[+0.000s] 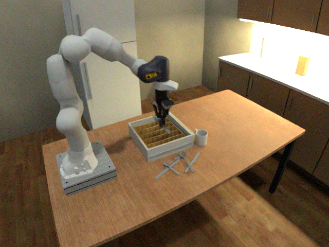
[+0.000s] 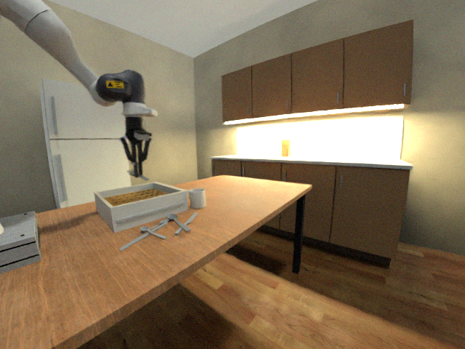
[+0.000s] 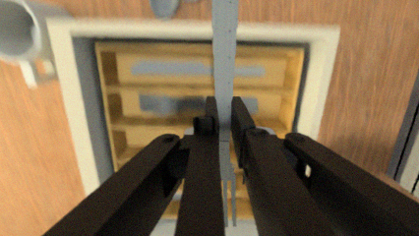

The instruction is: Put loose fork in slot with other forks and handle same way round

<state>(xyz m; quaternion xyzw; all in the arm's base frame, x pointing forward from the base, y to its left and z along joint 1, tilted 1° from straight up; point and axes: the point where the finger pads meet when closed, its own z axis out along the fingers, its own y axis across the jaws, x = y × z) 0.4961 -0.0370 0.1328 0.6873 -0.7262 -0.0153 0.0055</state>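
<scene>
My gripper is now 30 mm short of the cutlery tray, 90 mm to the right of it and 180 mm above it. From my hand the other things lie so: white mug 250 mm ahead, 90 mm to the right, 180 mm below; spoon 60 mm behind, 170 mm to the right, 210 mm below.
</scene>
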